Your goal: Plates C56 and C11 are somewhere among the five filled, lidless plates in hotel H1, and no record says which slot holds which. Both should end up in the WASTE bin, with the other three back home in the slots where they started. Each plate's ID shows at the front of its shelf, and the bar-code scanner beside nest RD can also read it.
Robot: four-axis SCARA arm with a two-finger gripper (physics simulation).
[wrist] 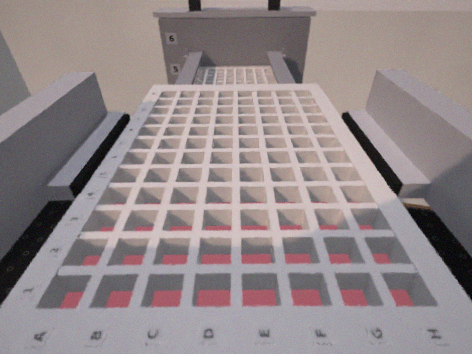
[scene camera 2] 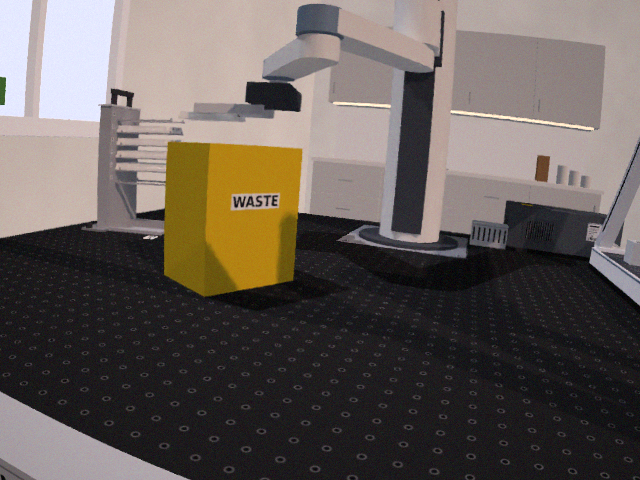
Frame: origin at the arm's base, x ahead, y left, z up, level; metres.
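Seen in the pictures: gripper, between the fingertips: (wrist: 235,98) (scene camera 2: 203,109); arm's base, origin of its link: (scene camera 2: 408,244).
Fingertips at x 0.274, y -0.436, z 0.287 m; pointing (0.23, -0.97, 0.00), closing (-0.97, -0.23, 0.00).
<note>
Offsets run from my fingertips to a thing's top centre. "*": to the spot under its first point.
My gripper (scene camera 2: 214,115) (wrist: 235,98) is shut on a white lidless plate @[0.005 m back, 0.023 m left, 0.007 m down] (scene camera 2: 223,107) (wrist: 236,207) with red in its wells, holding it level in the air. This plate's ID does not show. Hotel H1 (scene camera 2: 105,165) (wrist: 235,40) stands behind the yellow WASTE bin @[0.275 m ahead, 0.236 m left, 0.074 m down] (scene camera 2: 253,175) at the left of the scene view. In the wrist view it lies straight ahead, beyond the held plate's far edge. A plate @[0.029 m ahead, 0.123 m right, 0.040 m down] (scene camera 2: 147,130) (wrist: 237,76) sits on a shelf near label 5, with more plates below it in the scene view. The hotel plates' IDs are not readable.
The arm's column (scene camera 2: 416,155) stands right of the bin. A small slotted grey box @[* 0.319 m back, 0.637 m left, 0.245 m down] (scene camera 2: 488,235) and a dark vented unit @[* 0.308 m back, 0.795 m left, 0.207 m down] (scene camera 2: 550,229) stand behind at the right. A white-framed device (scene camera 2: 617,206) is at the right edge. The bin hides part of the hotel.
</note>
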